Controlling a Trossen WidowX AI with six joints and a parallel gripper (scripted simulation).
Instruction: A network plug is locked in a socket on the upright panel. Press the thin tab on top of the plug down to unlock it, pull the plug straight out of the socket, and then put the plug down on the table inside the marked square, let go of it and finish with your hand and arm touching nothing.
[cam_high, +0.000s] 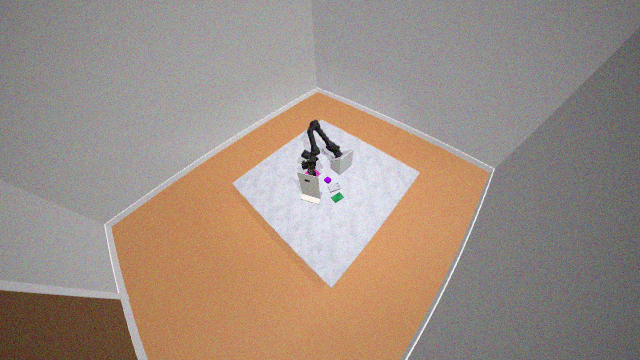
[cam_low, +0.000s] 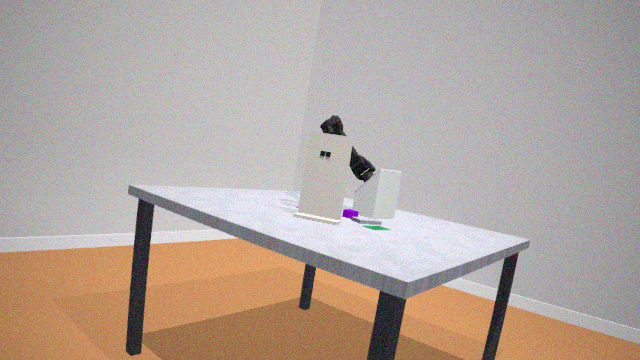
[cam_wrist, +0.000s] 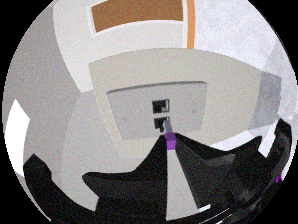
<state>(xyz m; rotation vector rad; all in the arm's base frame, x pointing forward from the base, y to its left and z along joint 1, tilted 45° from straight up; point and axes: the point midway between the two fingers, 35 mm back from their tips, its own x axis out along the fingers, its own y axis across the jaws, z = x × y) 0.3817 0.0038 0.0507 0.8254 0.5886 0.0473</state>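
The magenta patch lies 25 cm below my gripper tip, 17 cm behind it and 14 cm to the right of it. From my gripper tip the other things lie so: grey panel 10 cm below, 5 cm ahead, 1 cm to the left; then purple plug 1 cm ahead.
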